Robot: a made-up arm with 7 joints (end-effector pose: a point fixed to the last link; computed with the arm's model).
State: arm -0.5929 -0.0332 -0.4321 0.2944 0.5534 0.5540 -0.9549
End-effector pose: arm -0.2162 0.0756 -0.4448 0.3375 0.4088 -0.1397 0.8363
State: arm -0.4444 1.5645 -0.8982 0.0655 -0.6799 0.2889 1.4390
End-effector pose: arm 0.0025 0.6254 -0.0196 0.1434 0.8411 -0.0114 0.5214
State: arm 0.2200 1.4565 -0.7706 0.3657 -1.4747 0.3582 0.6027
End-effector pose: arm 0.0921 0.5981 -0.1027 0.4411 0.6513 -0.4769 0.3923
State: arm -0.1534 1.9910 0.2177 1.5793 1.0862 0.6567 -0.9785
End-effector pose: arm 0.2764 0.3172 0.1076 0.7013 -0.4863 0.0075 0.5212
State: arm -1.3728 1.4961 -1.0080 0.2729 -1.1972 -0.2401 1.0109
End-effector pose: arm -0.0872 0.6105 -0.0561 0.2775 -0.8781 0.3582 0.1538
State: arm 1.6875 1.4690 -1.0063 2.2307 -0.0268 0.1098 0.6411
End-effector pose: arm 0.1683 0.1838 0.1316 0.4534 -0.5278 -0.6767 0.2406
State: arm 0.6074 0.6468 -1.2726 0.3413 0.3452 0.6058 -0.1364
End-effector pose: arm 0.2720 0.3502 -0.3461 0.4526 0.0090 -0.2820 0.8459
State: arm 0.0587 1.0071 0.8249 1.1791 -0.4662 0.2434 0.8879
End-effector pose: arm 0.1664 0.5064 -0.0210 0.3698 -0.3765 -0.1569 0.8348
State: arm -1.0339 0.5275 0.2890 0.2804 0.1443 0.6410 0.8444
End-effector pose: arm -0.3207 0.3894 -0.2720 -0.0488 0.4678 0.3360 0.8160
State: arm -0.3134 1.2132 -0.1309 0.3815 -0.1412 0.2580 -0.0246
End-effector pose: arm 0.0365 0.5721 -0.2023 0.5588 0.1456 -0.2346 0.7820
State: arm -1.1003 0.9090 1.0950 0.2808 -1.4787 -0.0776 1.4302
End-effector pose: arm -0.2088 0.5517 -0.1436 -0.1850 0.6335 -0.0583 0.7490
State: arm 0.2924 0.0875 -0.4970 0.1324 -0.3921 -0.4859 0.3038
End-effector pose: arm 0.1732 0.1510 -0.4695 -0.1292 -0.3152 -0.4863 0.8046
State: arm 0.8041 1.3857 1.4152 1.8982 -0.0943 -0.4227 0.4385
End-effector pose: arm -0.1268 0.3213 0.1757 -0.7973 0.5525 0.0868 0.2272
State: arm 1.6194 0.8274 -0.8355 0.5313 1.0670 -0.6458 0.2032
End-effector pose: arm 0.3833 0.4000 0.1081 0.1232 -0.9585 0.0276 0.2557
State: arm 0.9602 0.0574 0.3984 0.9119 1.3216 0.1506 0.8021
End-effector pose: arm 0.4335 0.2273 -0.0695 -0.6134 -0.7493 0.1969 0.1532
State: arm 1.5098 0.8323 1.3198 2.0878 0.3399 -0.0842 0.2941
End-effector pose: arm -0.0864 0.3538 0.0621 -0.4349 0.7415 -0.2506 0.4453
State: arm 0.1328 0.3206 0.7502 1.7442 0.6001 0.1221 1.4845
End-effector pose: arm 0.2048 0.3525 -0.1023 -0.2516 -0.8008 -0.3408 0.4234
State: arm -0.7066 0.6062 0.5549 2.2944 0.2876 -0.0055 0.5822
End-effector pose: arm 0.1309 0.2463 -0.1046 -0.0085 -0.6629 -0.3884 0.6400
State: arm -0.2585 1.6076 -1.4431 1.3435 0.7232 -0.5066 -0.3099
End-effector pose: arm -0.0306 0.4316 -0.2432 0.1241 -0.1802 -0.4038 0.8883
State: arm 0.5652 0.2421 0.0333 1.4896 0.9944 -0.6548 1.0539
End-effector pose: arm 0.3556 0.1948 -0.0717 -0.2839 -0.9361 -0.2018 0.0491
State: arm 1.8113 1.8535 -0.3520 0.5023 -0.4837 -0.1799 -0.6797
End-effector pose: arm -0.1149 0.5871 0.0942 0.9023 -0.2503 0.3272 0.1274
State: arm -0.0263 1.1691 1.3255 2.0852 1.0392 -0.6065 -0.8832
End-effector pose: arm 0.0598 0.3119 0.1598 -0.0742 0.9255 -0.2789 0.2454
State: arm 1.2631 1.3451 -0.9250 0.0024 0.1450 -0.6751 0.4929
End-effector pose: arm 0.1077 0.6132 -0.0338 0.4707 -0.4203 -0.2278 0.7416
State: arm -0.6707 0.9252 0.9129 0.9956 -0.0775 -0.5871 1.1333
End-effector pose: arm 0.0493 0.5343 -0.1549 0.1052 -0.3090 -0.4621 0.8246
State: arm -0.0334 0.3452 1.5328 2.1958 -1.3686 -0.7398 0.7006
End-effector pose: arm 0.0078 0.3532 -0.0087 0.7500 -0.0773 -0.3909 0.5280
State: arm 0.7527 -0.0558 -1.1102 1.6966 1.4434 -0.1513 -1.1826
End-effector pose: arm 0.2166 -0.1210 -0.0617 -0.3473 -0.4490 0.1720 0.8051
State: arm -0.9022 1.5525 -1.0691 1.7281 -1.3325 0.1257 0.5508
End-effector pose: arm -0.1041 0.3178 -0.2413 -0.1781 0.2168 -0.9550 0.0961
